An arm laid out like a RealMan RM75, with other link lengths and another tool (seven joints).
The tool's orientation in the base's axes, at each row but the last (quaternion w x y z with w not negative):
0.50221 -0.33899 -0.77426 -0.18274
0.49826 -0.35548 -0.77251 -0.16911
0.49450 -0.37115 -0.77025 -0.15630
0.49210 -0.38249 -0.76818 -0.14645
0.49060 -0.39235 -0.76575 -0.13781
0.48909 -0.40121 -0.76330 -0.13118
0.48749 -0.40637 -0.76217 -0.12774
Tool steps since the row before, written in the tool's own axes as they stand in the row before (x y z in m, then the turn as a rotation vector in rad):
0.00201 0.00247 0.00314 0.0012 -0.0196 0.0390
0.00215 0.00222 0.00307 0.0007 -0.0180 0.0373
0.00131 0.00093 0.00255 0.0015 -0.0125 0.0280
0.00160 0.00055 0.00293 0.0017 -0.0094 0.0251
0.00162 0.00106 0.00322 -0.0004 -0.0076 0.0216
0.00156 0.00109 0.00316 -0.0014 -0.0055 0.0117
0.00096 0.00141 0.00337 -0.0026 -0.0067 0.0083
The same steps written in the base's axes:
-0.00084 0.00438 0.00032 -0.0397 0.0109 -0.0145
-0.00094 0.00424 0.00034 -0.0373 0.0108 -0.0143
-0.00128 0.00272 -0.00015 -0.0275 0.0092 -0.0100
-0.00184 0.00284 -0.00008 -0.0234 0.0096 -0.0090
-0.00163 0.00337 -0.00034 -0.0194 0.0077 -0.0094
-0.00153 0.00333 -0.00042 -0.0113 0.0027 -0.0058
-0.00129 0.00336 -0.00113 -0.0098 -0.0007 -0.0049

